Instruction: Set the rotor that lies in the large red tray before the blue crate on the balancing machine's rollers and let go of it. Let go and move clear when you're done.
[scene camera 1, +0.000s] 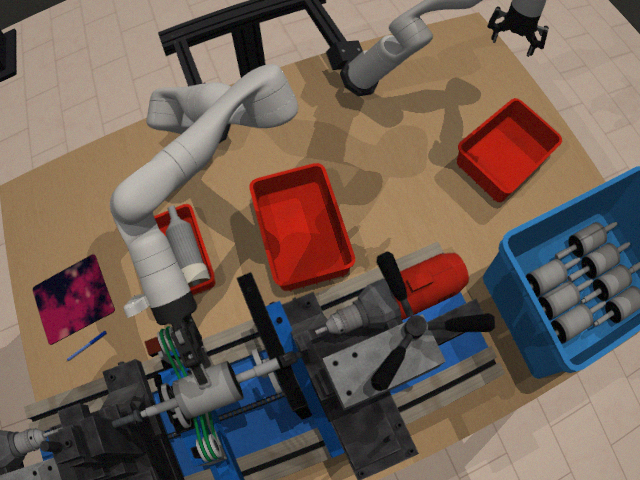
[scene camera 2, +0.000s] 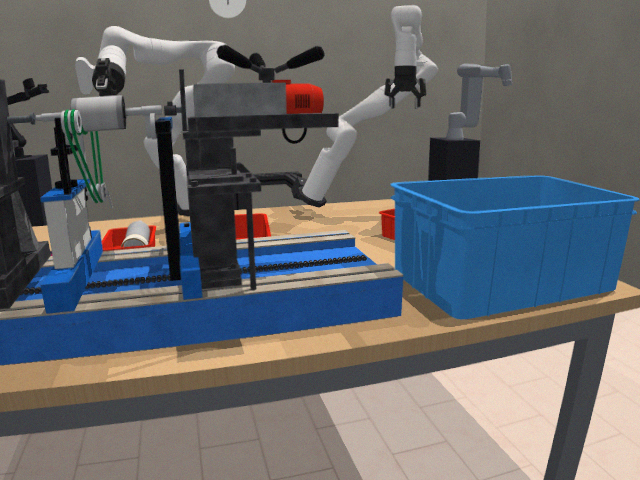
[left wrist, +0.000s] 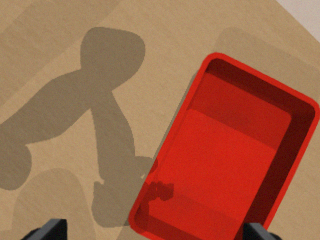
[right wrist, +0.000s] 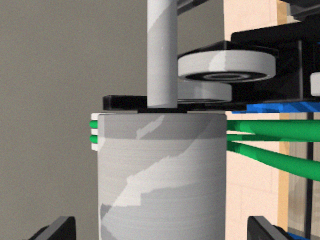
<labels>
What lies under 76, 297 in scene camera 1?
A patterned mat.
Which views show the blue crate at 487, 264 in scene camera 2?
Scene camera 1 and scene camera 2 only.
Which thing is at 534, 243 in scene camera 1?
A blue crate.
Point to the left gripper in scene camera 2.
404, 108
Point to the right gripper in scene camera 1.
205, 376
</labels>
